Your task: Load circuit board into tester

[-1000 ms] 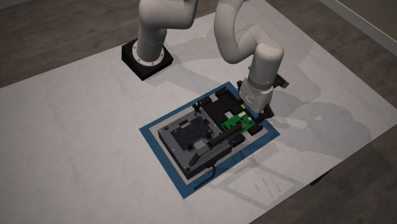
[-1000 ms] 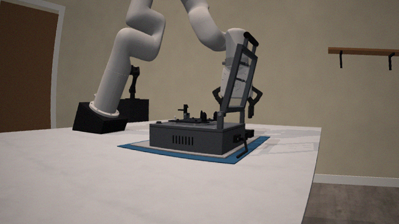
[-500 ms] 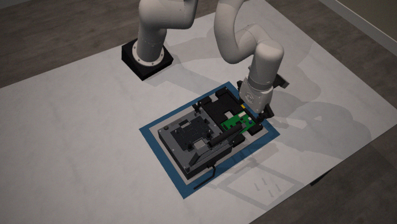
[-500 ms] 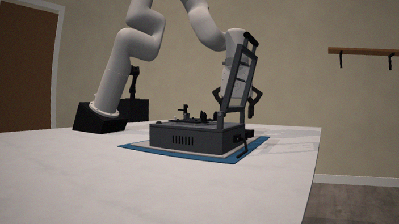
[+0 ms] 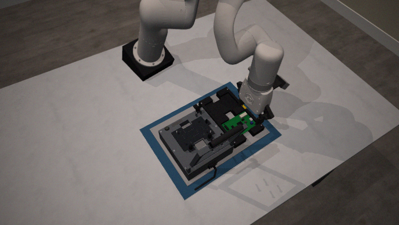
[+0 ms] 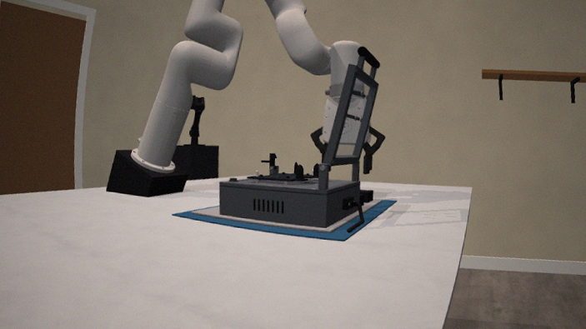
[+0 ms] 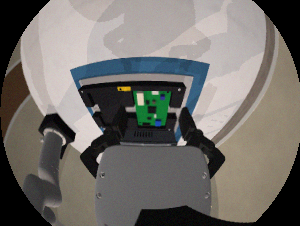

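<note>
Right now the green circuit board is 5 cm below my hand and 4 cm to the right of it. The rest, counted from my hand: lid: 19 cm to the right, 12 cm ahead, 11 cm above; then pin plate: 21 cm to the right, 1 cm ahead; then tester: 17 cm to the right, 4 cm above, 2 cm ahead.
</note>
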